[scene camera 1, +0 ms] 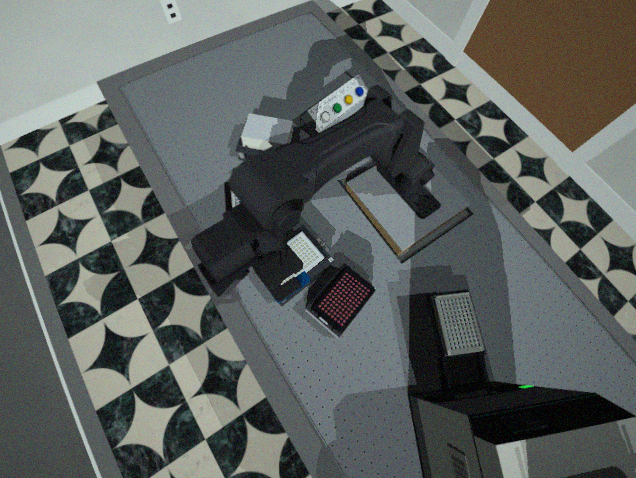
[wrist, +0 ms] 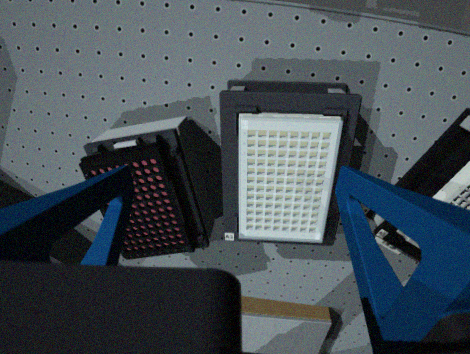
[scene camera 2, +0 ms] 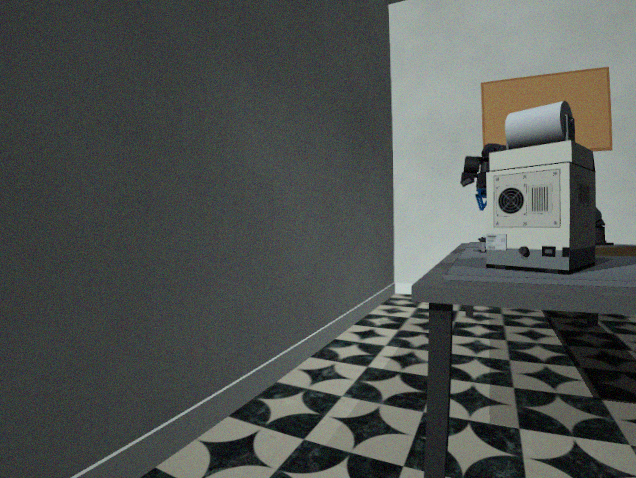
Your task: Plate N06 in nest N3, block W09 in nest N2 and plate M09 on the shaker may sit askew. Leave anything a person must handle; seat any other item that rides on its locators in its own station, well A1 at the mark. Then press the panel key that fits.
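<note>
A white plate with pale yellow wells (scene camera 1: 305, 250) (wrist: 285, 180) lies in a dark nest (wrist: 292, 101), with an A1 tag (wrist: 229, 236) at its lower left corner in the wrist view. I cannot tell if it sits fully flat. A black plate with pink wells (scene camera 1: 345, 299) (wrist: 152, 200) sits on a separate turned station to the left. A further plate (wrist: 462, 192) shows partly at the right edge. Which is N06, W09 or M09 is not readable. My gripper (wrist: 235, 177) (scene camera 2: 481, 199) is open and empty above the white plate. The key panel (scene camera 1: 341, 104) has white, green, yellow and blue keys.
A large machine with a roll (scene camera 1: 447, 426) (scene camera 2: 529, 192) stands at the table's end, with a grey-white plate (scene camera 1: 459, 323) on its black carrier. A wood-edged tray (scene camera 1: 372, 218) (wrist: 285, 306) lies near the arm base. A white box (scene camera 1: 264, 131) stands beside the panel.
</note>
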